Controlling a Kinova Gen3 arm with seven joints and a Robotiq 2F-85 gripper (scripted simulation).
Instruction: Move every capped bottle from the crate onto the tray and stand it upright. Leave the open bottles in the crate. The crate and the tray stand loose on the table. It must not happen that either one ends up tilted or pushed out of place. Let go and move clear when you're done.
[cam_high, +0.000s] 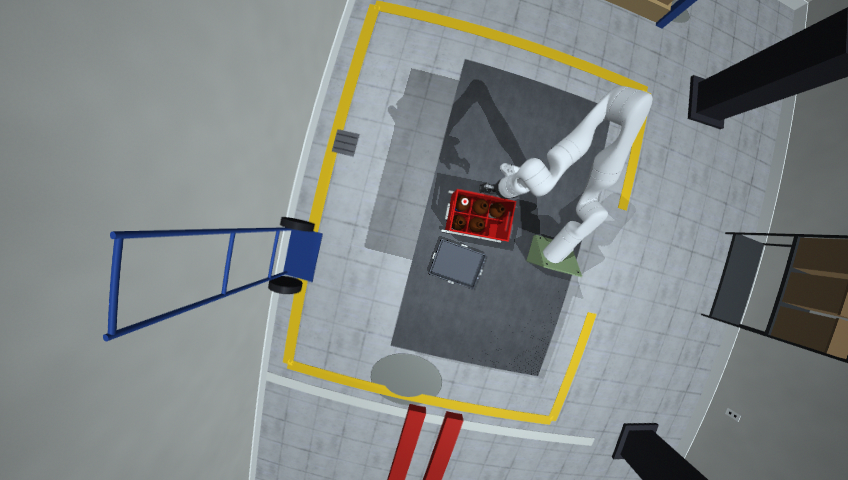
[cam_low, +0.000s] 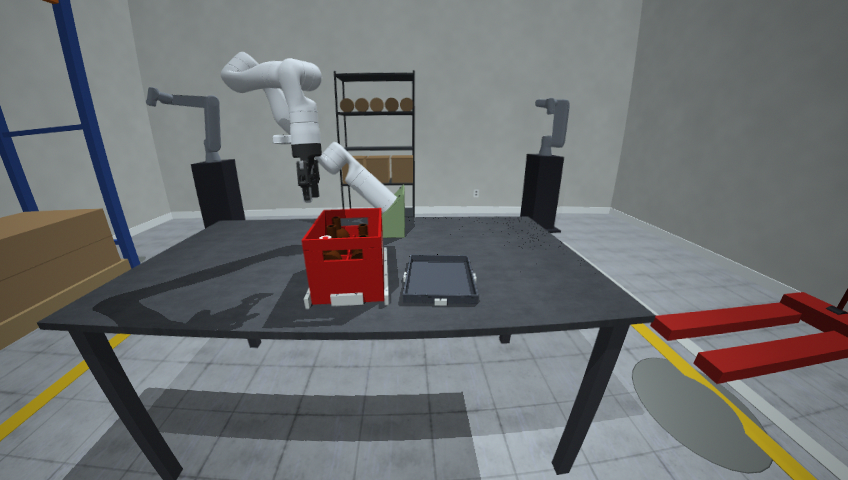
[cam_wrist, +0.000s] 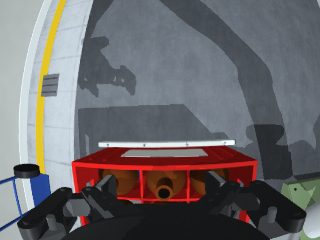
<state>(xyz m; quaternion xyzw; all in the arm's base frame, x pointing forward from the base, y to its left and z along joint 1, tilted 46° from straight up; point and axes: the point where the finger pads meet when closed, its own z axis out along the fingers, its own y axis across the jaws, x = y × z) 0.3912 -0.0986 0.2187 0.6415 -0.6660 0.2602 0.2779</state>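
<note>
The red crate is 16 cm below my hand, 9 cm to the left of it and 1 cm ahead of it. From my hand the other things lie so: grey tray (34 cm to the left, 23 cm below, 6 cm ahead).
</note>
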